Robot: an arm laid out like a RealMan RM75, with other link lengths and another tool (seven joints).
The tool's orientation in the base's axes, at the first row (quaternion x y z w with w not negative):
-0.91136, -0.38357, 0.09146, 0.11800
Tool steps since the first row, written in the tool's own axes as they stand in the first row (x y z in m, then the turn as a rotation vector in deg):
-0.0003, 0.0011, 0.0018, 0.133, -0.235, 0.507
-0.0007, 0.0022, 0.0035, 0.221, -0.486, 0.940
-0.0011, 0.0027, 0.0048, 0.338, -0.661, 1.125
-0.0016, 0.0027, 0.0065, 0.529, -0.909, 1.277
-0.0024, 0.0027, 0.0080, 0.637, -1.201, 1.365
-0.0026, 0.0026, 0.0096, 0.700, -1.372, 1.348
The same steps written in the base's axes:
0.0001, -0.0007, -0.0020, -0.198, 0.329, -0.427
0.0001, -0.0015, -0.0039, -0.419, 0.625, -0.776
-0.0002, -0.0019, -0.0053, -0.504, 0.855, -0.912
-0.0009, -0.0020, -0.0069, -0.580, 1.183, -1.001
-0.0019, -0.0024, -0.0082, -0.726, 1.471, -1.010
-0.0025, -0.0022, -0.0097, -0.794, 1.630, -0.950

